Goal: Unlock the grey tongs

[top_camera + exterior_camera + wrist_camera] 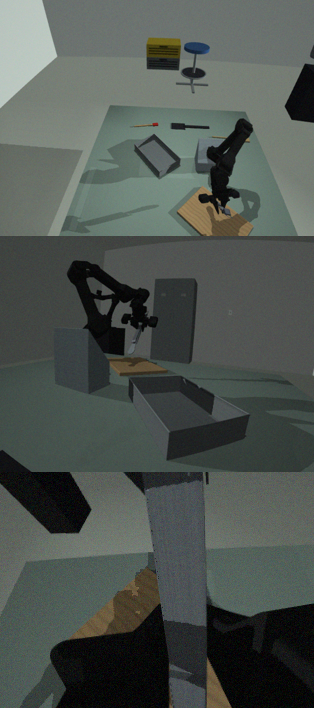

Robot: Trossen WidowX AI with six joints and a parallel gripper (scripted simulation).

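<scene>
The wooden board lies 180 mm below my gripper tip, 50 mm to the right of it and 10 mm behind it. The rest, counted from my gripper tip: red-tipped stick 760 mm to the right, 510 mm ahead, 180 mm below; then roasting tin 450 mm to the right, 390 mm ahead, 160 mm below; then black spatula 810 mm to the right, 190 mm below, 190 mm ahead.
</scene>
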